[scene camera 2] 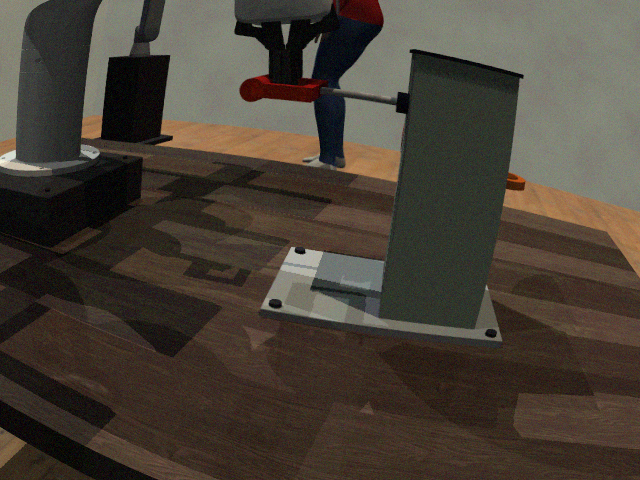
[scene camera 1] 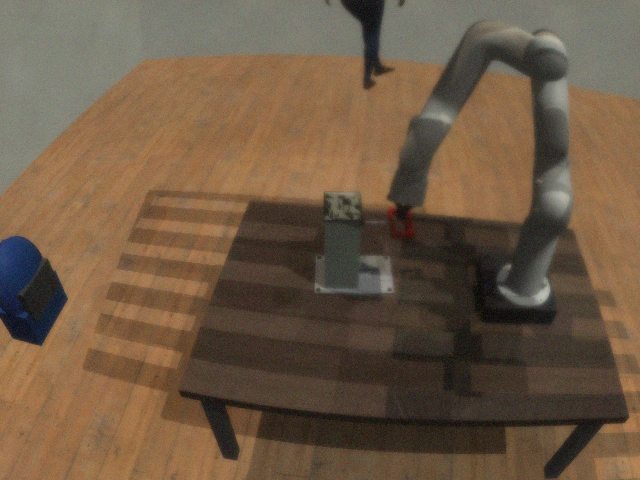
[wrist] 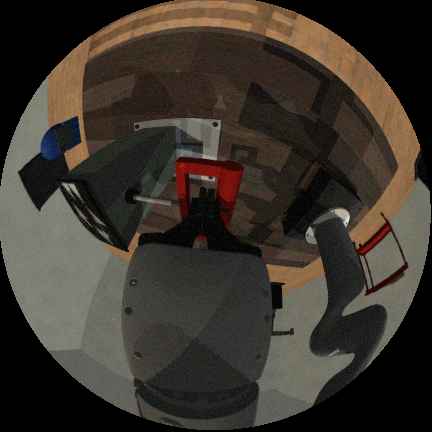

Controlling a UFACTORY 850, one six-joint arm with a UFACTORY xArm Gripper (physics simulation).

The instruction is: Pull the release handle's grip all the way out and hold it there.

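Observation:
The release handle's grip is a red rectangular frame [scene camera 1: 402, 236] [scene camera 2: 289, 93] [wrist: 231, 182], level, high above the table. A thin grey rod [scene camera 1: 374, 222] [scene camera 2: 359, 95] [wrist: 159, 201] joins it to the upper part of the upright grey-green housing [scene camera 1: 342, 253] [scene camera 2: 449, 191] [wrist: 115, 162]; a long stretch of rod shows. My gripper [scene camera 1: 401, 211] [scene camera 2: 285, 77] [wrist: 205, 196] points down, shut with nothing between its fingers. The fingertips reach into the frame's opening, between the rod-side bar and the thick outer bar. In scene camera 2 the front bar hides the tips, so contact is unclear.
The housing stands on a pale base plate [scene camera 1: 383, 285] [scene camera 2: 289, 291] [wrist: 212, 140] bolted to the dark wooden table [scene camera 1: 310, 372] [scene camera 2: 258, 413]. The arm's black base [scene camera 1: 516, 313] [scene camera 2: 41, 211] is on the grip's other side. A person [scene camera 1: 369, 31] [scene camera 2: 330, 77] stands beyond the table.

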